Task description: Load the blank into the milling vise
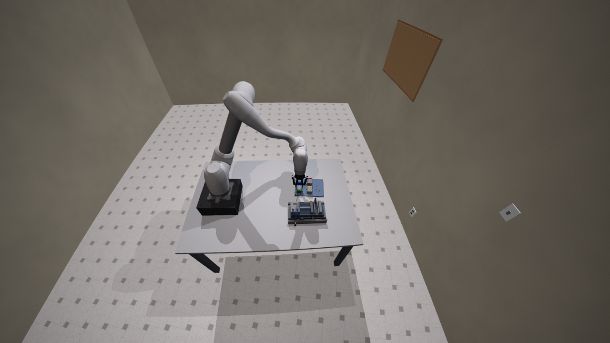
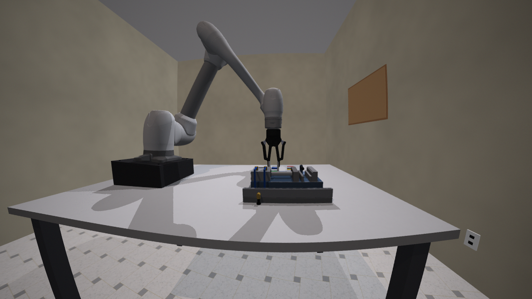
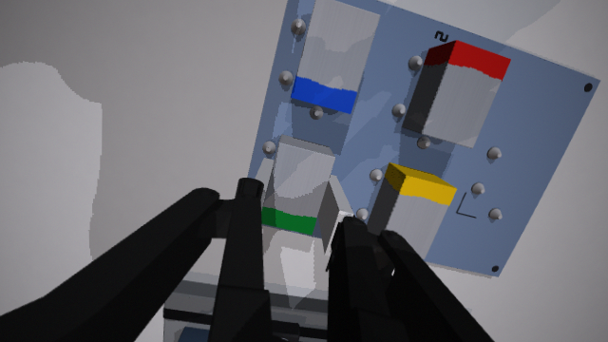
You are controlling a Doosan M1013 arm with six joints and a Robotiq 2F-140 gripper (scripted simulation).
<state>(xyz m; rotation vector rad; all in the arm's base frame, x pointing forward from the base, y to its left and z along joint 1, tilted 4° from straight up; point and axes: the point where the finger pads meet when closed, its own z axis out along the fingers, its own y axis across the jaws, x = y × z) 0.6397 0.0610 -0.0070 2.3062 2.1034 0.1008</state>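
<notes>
The green-ended blank is 30 mm below my hand. From my hand the other things lie so: blue infeed plate: 90 mm ahead, 60 mm below, 40 mm to the left; blue-ended blank: 90 mm to the left, 30 mm below, 10 mm ahead; blank with yellow end: 90 mm ahead, 30 mm below, 10 mm to the right.
</notes>
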